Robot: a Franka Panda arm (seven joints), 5 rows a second.
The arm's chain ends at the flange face. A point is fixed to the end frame.
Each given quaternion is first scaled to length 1.
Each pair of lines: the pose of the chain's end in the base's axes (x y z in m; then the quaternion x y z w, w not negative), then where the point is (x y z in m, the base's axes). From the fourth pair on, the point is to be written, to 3 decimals.
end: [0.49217 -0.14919 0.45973 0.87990 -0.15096 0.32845 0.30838]
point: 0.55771 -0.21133 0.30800
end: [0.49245 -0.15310 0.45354 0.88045 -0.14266 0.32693 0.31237]
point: 0.55727 -0.21628 0.30193
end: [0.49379 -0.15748 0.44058 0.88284 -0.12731 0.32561 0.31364]
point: 0.55816 -0.22055 0.28873
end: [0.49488 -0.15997 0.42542 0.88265 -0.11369 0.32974 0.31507]
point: 0.561 -0.223 0.274
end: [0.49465 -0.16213 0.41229 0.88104 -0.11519 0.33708 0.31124]
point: 0.563 -0.224 0.262
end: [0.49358 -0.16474 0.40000 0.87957 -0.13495 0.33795 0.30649]
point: 0.562 -0.226 0.249
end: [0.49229 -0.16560 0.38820 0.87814 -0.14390 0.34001 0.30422]
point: 0.562 -0.227 0.238
